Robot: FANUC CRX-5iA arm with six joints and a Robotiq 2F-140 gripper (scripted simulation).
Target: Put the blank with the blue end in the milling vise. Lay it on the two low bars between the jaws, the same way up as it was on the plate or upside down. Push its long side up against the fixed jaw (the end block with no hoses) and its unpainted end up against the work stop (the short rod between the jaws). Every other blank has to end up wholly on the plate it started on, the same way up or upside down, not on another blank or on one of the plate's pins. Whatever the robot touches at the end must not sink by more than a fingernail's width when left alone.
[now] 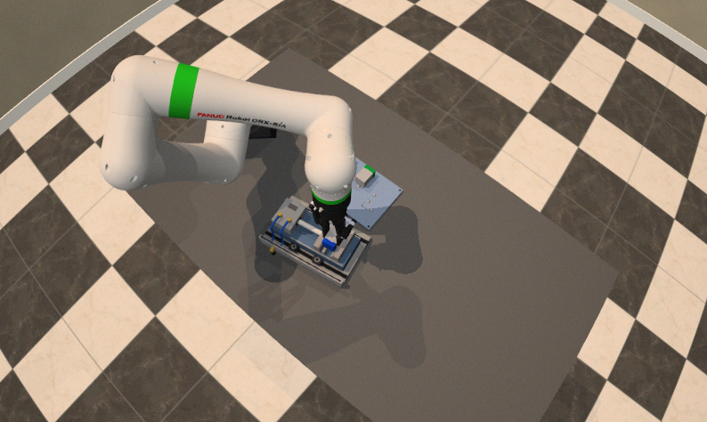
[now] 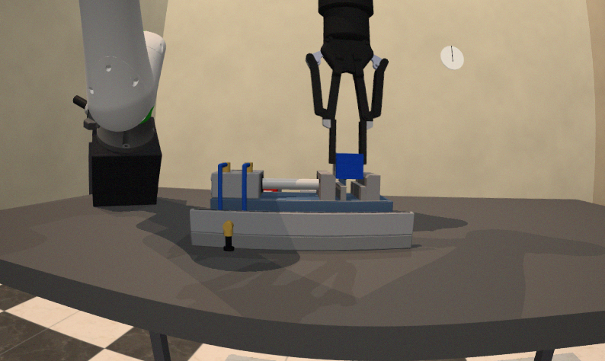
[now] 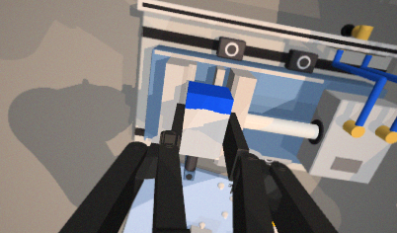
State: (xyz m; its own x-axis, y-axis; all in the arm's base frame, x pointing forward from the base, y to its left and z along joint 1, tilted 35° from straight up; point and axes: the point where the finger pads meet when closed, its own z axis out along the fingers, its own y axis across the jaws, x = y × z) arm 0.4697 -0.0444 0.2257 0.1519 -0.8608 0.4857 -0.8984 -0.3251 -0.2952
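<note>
Right now the blue-ended blank is 30 mm below my hand. Round my hand: fixed jaw (60 mm below, 30 mm ahead, 10 mm to the left); moving jaw (60 mm below, 30 mm behind); work stop (50 mm to the left, 50 mm below, 10 mm behind).
</note>
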